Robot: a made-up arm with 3 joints. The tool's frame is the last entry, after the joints. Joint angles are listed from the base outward. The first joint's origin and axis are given. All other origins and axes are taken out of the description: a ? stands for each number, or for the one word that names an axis. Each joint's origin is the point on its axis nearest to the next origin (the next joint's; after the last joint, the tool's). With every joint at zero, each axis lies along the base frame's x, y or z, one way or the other. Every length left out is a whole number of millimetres.
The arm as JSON. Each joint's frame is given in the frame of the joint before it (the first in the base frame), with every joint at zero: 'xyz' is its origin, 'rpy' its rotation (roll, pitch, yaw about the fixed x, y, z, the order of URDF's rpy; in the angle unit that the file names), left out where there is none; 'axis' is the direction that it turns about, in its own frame. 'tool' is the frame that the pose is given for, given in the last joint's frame.
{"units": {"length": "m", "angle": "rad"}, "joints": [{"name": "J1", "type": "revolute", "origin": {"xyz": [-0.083, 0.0, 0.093]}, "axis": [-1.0, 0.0, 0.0]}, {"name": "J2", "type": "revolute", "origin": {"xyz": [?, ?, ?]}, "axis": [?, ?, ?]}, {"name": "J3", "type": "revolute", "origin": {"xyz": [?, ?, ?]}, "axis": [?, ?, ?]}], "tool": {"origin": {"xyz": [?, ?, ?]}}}
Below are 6 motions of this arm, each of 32 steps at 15 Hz.
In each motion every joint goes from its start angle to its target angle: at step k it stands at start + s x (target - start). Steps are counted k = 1, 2, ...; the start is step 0. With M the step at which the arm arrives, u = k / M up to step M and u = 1 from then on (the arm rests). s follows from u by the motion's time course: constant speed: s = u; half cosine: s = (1 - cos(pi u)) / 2; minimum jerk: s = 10 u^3 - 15 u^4 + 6 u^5.
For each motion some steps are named. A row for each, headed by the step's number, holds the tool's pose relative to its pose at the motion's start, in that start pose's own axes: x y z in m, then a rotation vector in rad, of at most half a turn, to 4 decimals.
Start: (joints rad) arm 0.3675 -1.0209 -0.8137
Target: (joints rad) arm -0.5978 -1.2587 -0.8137
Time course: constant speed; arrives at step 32
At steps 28, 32:
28: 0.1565 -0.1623 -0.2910 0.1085 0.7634 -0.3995
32: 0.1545 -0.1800 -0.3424 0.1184 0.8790 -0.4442

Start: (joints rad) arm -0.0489 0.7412 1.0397
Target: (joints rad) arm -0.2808 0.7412 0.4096
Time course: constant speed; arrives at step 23
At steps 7, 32:
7: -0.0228 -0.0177 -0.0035 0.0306 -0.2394 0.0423
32: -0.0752 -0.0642 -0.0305 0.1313 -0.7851 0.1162

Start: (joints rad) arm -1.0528 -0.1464 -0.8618
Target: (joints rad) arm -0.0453 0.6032 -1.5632
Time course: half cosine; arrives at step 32
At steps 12, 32:
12: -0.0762 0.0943 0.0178 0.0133 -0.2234 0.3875
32: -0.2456 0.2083 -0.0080 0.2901 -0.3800 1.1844

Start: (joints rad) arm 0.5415 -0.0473 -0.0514
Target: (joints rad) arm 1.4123 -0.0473 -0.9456
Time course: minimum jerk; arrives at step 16
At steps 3, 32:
3: -0.0037 0.0171 -0.0016 -0.0423 -0.0456 0.0031
32: -0.0917 0.2893 -0.1945 -0.7911 -0.8766 0.4306

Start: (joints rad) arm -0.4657 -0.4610 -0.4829
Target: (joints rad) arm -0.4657 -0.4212 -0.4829
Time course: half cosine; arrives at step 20
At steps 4, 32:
4: -0.0005 -0.0002 0.0002 0.0018 0.0000 0.0034
32: -0.0047 -0.0025 0.0025 0.0185 0.0000 0.0352

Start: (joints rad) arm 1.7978 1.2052 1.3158
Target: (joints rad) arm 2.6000 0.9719 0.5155
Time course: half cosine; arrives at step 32
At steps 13, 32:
13: 0.0192 0.0321 0.1021 0.0322 -0.0220 -0.1354
32: 0.1309 0.0889 0.2510 -0.0511 -0.0758 -0.4210

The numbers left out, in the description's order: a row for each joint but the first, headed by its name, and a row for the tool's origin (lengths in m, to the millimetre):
J2: xyz 0.0 -0.053 0.34, axis 0.0 0.0 1.0
J3: xyz -0.08 0.135 0.0, axis 0.0 1.0 0.0
tool: xyz 0.054 0.0 0.06

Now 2 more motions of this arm.
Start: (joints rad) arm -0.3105 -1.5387 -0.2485
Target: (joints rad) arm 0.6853 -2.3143 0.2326
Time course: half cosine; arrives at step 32
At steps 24, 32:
24: -0.2306 -0.0073 -0.0080 0.2227 -0.4312 -0.6179
32: -0.2717 -0.0167 -0.0227 0.3391 -0.4994 -0.6911

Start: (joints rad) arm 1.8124 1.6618 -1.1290
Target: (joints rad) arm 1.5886 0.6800 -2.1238
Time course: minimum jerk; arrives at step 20
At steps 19, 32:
19: -0.0473 0.0796 -0.0860 -1.0375 -1.1226 -0.0388
32: -0.0473 0.0796 -0.0862 -1.0388 -1.1237 -0.0384

